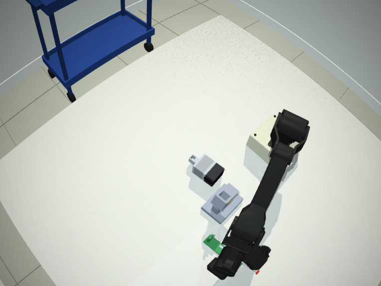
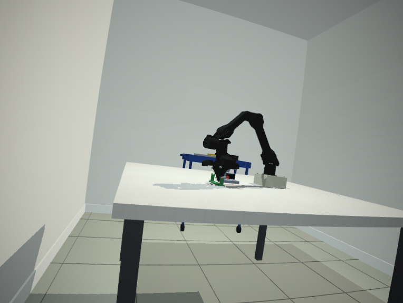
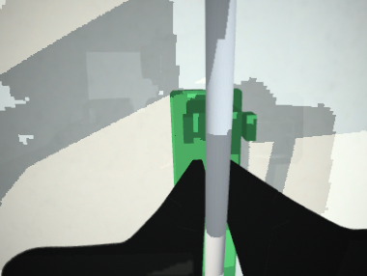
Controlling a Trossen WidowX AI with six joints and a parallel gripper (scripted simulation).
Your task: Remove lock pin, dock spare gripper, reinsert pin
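My gripper tip is 4 cm to the left of the green holder and 1 cm below it. From my gripper tip the other things lie so: spare gripper (25 cm to the right, 19 cm behind, 1 cm above); then grey mount (14 cm to the right, 12 cm behind, 3 cm above).
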